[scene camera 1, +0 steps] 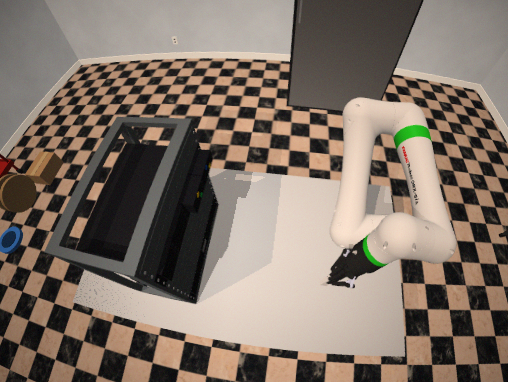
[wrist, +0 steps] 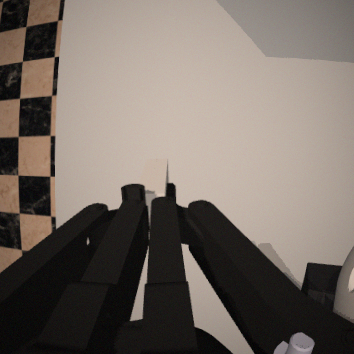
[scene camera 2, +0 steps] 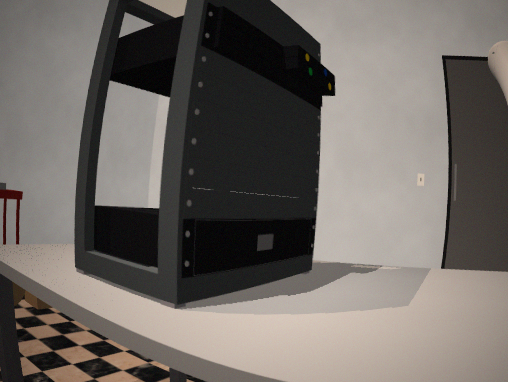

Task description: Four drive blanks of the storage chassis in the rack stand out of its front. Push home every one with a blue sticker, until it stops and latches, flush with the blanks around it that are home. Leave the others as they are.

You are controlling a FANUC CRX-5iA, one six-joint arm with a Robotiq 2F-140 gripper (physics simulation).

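The rack [scene camera 1: 154, 200] [scene camera 2: 172, 175] stands on the left part of the table. The black storage chassis [scene camera 2: 250, 55] is near its top. In scene camera 2, drive blanks stand out of the right part of the chassis front; a yellow sticker [scene camera 2: 307, 57] is above a green sticker [scene camera 2: 310, 71], and further right a blue sticker [scene camera 2: 325, 72] is above another yellow sticker [scene camera 2: 330, 86]. Borders between these dark blanks are hard to see. My gripper [scene camera 1: 329, 280] [wrist: 157, 175] is shut and empty, above the table, well to the right of the rack and apart from it.
A second dark unit [scene camera 2: 225, 245] with a grey label sits low in the rack. The white table [scene camera 1: 300, 310] [scene camera 2: 350, 340] [wrist: 225, 125] carries the rack. A tall dark cabinet [scene camera 1: 345, 55] [scene camera 2: 475, 165] stands behind. A box [scene camera 1: 44, 167] and a blue ring [scene camera 1: 19, 239] are at the far left.
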